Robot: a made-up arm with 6 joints.
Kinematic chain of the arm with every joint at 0, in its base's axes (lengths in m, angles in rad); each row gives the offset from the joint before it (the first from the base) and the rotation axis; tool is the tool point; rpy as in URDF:
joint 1: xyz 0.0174 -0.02 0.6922 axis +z
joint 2: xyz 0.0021 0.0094 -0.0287 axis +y
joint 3: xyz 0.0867 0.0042 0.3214 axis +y
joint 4: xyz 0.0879 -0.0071 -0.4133 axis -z
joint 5: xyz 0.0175 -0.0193 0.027 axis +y
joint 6: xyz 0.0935 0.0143 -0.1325 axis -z
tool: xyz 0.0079 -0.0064 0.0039 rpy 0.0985 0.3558 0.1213
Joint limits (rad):
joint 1: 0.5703..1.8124
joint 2: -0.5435..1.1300
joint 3: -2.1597..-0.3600
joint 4: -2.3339..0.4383
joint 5: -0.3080..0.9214
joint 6: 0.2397..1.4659
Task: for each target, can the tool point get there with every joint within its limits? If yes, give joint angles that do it. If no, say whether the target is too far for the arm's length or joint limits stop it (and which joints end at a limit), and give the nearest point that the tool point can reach.
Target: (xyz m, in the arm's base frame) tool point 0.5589 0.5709 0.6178
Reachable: yes | joints 0.8435 0.8121 -1.8562 -0.2870 0.8165 1.1967
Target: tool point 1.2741 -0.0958 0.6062
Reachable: no: too far | nearest point 0.7695 0.3794 0.6346 | short by 0.694 m
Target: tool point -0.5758 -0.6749 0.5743
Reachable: no: joint limits stop it (at a limit: joint 1, joint 2, joint 3, joint 5, joint 6) | nearest point -0.1026 -0.0580 0.3832 | short by 0.801 m
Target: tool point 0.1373 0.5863 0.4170
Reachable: yes | joints 1.3158 0.6964 -1.1076 -0.7832 0.3500 1.2901
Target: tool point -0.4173 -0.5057 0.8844
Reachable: no: joint limits stop it (at a limit: joint 1, joint 2, joint 3, joint 4, joint 5, joint 6) | nearest point -0.1019 -0.0583 0.3837 | short by 0.742 m
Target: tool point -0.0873 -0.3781 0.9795
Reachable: no: joint limits stop it (at a limit: joint 1, joint 2, joint 3, joint 5, joint 6) | nearest point -0.1013 -0.0935 1.4900 | short by 0.585 m
